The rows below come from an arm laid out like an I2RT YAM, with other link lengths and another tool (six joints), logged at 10 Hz.
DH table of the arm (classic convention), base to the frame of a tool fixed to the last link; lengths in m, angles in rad. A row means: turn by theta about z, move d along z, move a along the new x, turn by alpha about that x. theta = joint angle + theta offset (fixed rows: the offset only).
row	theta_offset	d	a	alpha
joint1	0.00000	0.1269	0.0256	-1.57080
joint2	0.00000	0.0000	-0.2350	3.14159
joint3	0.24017	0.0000	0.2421	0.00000
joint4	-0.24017	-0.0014	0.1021	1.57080
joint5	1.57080	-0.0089	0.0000	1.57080
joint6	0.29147	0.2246	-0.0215	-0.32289
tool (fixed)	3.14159	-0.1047	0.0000	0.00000
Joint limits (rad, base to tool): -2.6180..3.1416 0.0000..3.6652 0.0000..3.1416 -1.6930..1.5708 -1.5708..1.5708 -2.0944..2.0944
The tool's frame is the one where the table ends.
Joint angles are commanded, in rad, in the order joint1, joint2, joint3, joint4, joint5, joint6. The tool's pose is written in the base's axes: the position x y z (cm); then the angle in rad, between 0 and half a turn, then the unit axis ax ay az. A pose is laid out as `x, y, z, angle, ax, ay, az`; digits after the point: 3 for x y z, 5 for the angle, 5 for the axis.
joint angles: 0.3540, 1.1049, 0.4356, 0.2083, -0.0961, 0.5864
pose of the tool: 34.190, 12.812, 17.650, 3.00494, -0.72273, -0.52622, -0.44807
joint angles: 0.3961, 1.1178, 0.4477, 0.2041, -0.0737, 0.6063
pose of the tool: 33.966, 13.997, 17.632, 2.99084, -0.72146, -0.52986, -0.44580
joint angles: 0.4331, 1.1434, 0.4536, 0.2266, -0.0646, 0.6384
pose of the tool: 33.834, 15.175, 17.480, 2.96303, -0.71960, -0.53024, -0.44836
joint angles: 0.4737, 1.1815, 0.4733, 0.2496, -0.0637, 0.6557
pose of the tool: 33.798, 16.763, 17.516, 2.93596, -0.71200, -0.53888, -0.45019
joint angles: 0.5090, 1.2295, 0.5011, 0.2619, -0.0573, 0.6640
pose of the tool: 33.914, 18.225, 17.298, 2.91914, -0.70774, -0.54803, -0.44583
